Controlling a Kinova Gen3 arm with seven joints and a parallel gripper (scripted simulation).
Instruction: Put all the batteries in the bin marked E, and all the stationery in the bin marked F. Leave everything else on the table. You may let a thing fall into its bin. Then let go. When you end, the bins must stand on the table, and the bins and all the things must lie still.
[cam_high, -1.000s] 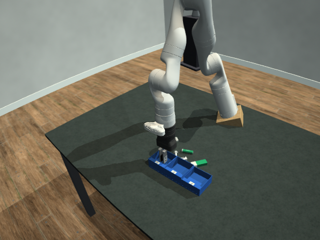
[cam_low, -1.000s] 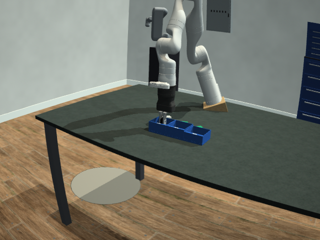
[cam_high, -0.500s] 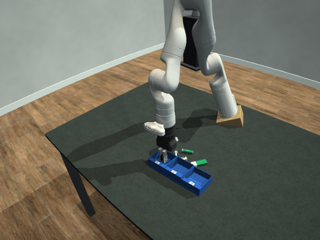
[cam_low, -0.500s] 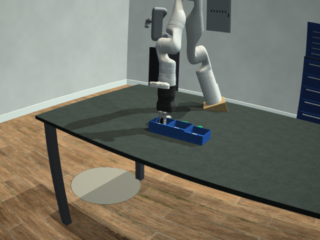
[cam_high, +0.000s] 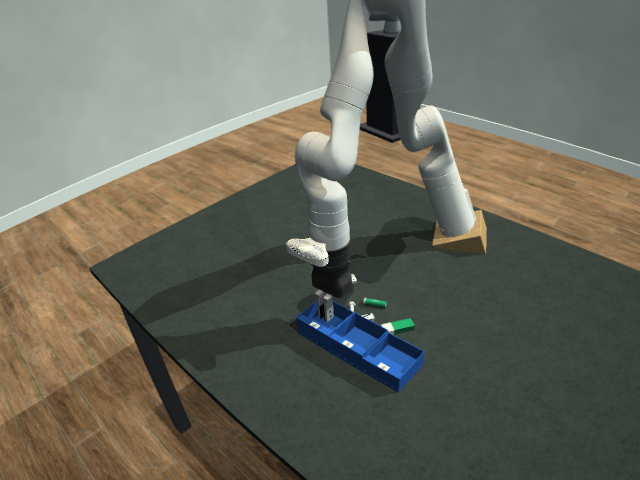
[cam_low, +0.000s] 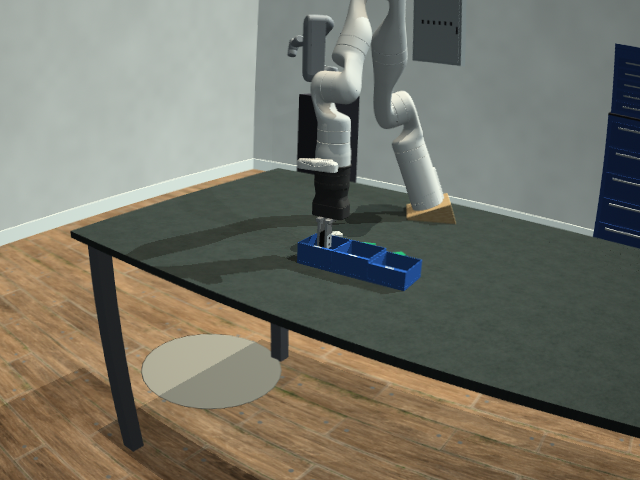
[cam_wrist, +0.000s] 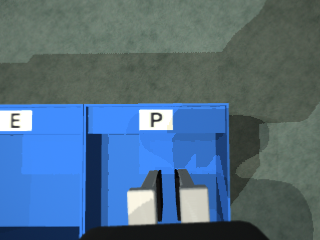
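The blue three-bin tray is 10 mm behind my hand, 90 mm to the left of it and 20 mm below it. From my hand the other things lie so: pencil sharpener (80 mm behind, 40 mm to the left, 40 mm below); white bolt (70 mm behind, 10 mm to the right, 40 mm below); green battery (120 mm behind, 10 mm to the left, 40 mm below).
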